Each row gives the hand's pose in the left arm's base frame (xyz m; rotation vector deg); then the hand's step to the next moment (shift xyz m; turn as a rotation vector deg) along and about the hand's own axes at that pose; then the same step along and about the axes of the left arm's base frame.
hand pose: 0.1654 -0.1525 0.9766 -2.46 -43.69 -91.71
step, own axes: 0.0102 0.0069 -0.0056 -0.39 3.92 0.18
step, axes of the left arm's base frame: 0.0064 -0.0115 0.0033 3.52 0.51 1.70
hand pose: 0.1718 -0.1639 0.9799 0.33 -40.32 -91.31
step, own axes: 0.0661 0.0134 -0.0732 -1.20 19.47 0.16
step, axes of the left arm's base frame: 0.0302 -0.0908 -0.0273 17.66 1.55 8.14
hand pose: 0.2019 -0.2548 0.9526 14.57 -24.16 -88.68
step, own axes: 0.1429 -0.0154 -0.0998 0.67 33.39 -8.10
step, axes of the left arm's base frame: 0.0236 -0.1528 -0.0820 33.70 -0.92 6.67
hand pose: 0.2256 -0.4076 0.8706 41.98 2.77 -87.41
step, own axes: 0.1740 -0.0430 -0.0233 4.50 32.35 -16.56
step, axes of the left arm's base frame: -0.0142 -0.1373 -0.1167 36.55 -0.29 -2.20
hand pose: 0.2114 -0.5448 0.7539 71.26 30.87 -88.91
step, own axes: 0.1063 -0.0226 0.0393 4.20 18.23 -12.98
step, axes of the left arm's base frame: -0.0305 -0.0699 -0.0868 22.30 2.12 -4.06
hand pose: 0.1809 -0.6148 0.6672 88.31 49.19 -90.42
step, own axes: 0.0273 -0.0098 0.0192 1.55 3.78 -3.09
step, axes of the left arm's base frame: -0.0176 -0.0136 -0.0267 4.83 0.74 -1.54
